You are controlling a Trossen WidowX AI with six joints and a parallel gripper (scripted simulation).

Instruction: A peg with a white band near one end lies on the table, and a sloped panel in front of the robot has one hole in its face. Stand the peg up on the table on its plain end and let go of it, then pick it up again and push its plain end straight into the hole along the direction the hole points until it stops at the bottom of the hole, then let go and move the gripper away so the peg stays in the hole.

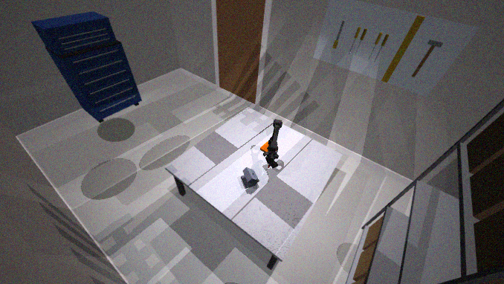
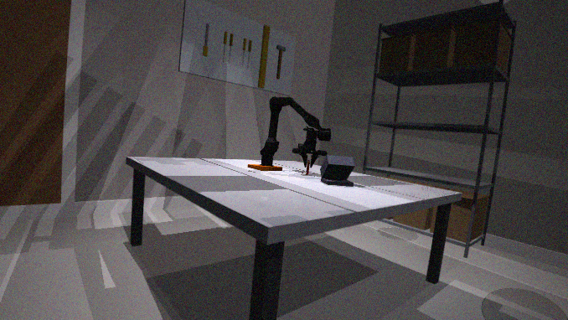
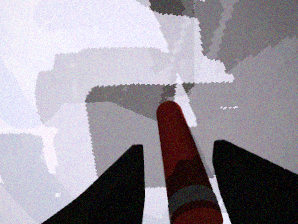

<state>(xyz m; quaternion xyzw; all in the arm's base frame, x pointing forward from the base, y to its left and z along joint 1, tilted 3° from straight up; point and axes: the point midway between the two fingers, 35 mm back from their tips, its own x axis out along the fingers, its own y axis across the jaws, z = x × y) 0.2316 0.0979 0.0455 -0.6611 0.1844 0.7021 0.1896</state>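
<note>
The sloped panel is 23 cm ahead of my gripper tip, 7 cm to the right of it and 3 cm above it. Round my gripper tip: red peg (2 cm above).
</note>
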